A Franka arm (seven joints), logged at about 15 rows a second.
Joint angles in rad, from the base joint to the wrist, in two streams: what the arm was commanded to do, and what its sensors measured. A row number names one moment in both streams.
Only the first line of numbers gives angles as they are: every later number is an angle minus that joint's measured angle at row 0.
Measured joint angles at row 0: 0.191, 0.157, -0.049, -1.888, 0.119, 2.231, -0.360
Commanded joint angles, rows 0 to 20: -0.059, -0.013, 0.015, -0.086, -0.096, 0.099, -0.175; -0.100, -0.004, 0.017, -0.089, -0.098, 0.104, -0.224; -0.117, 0.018, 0.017, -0.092, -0.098, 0.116, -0.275; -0.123, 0.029, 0.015, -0.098, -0.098, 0.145, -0.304; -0.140, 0.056, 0.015, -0.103, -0.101, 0.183, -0.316; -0.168, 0.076, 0.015, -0.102, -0.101, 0.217, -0.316; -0.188, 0.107, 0.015, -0.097, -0.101, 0.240, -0.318; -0.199, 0.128, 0.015, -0.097, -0.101, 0.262, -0.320; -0.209, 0.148, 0.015, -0.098, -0.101, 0.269, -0.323; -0.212, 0.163, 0.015, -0.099, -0.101, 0.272, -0.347; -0.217, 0.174, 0.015, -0.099, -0.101, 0.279, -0.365; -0.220, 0.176, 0.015, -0.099, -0.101, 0.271, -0.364; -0.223, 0.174, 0.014, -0.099, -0.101, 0.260, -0.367; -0.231, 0.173, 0.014, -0.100, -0.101, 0.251, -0.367; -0.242, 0.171, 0.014, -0.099, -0.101, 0.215, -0.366; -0.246, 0.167, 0.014, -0.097, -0.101, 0.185, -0.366; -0.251, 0.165, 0.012, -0.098, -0.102, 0.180, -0.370; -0.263, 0.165, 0.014, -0.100, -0.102, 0.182, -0.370; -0.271, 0.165, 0.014, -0.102, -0.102, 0.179, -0.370; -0.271, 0.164, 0.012, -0.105, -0.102, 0.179, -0.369; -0.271, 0.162, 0.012, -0.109, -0.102, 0.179, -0.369
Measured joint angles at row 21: -0.253, 0.178, 0.000, -0.098, -0.079, 0.198, -0.356
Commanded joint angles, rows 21 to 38: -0.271, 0.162, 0.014, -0.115, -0.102, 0.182, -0.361; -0.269, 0.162, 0.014, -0.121, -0.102, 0.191, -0.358; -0.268, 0.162, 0.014, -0.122, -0.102, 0.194, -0.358; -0.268, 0.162, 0.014, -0.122, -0.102, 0.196, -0.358; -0.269, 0.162, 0.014, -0.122, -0.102, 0.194, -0.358; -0.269, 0.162, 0.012, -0.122, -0.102, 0.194, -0.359; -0.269, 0.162, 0.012, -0.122, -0.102, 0.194, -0.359; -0.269, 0.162, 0.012, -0.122, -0.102, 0.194, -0.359; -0.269, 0.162, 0.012, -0.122, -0.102, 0.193, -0.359; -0.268, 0.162, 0.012, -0.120, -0.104, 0.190, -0.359; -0.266, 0.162, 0.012, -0.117, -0.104, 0.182, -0.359; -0.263, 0.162, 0.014, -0.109, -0.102, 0.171, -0.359; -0.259, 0.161, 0.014, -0.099, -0.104, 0.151, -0.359; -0.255, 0.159, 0.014, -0.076, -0.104, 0.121, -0.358; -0.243, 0.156, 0.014, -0.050, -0.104, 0.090, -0.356; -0.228, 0.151, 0.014, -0.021, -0.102, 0.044, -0.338; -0.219, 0.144, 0.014, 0.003, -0.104, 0.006, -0.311; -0.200, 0.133, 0.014, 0.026, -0.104, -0.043, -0.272
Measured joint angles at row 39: -0.222, 0.160, 0.008, -0.019, -0.080, 0.046, -0.336
